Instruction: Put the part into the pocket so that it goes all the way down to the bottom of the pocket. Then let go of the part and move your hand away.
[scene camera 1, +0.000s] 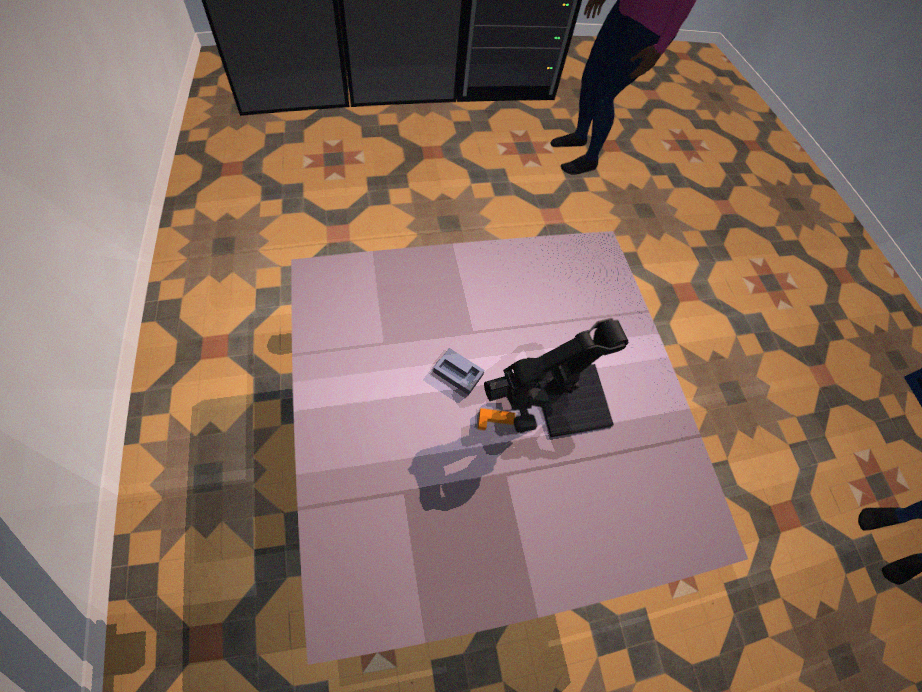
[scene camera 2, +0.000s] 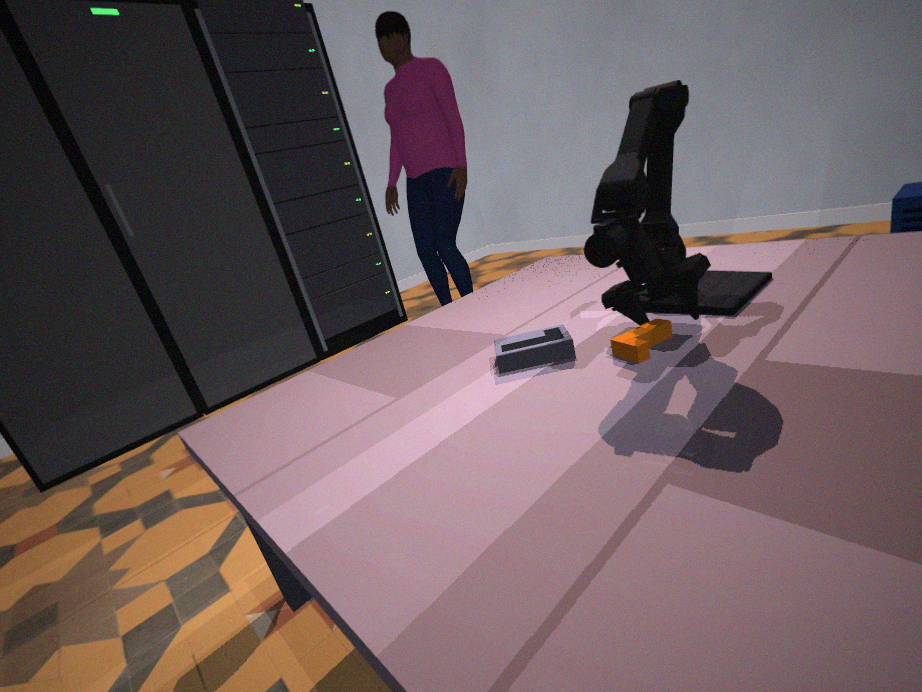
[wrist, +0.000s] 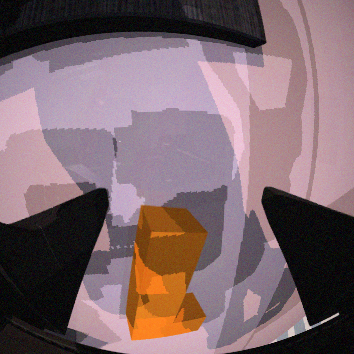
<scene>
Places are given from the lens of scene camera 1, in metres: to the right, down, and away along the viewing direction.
my gripper (scene camera 1: 518, 420): 0.18, 0.24, 1.42
grey pocket block (scene camera 1: 453, 367): -0.03, 0.07, 1.49
</scene>
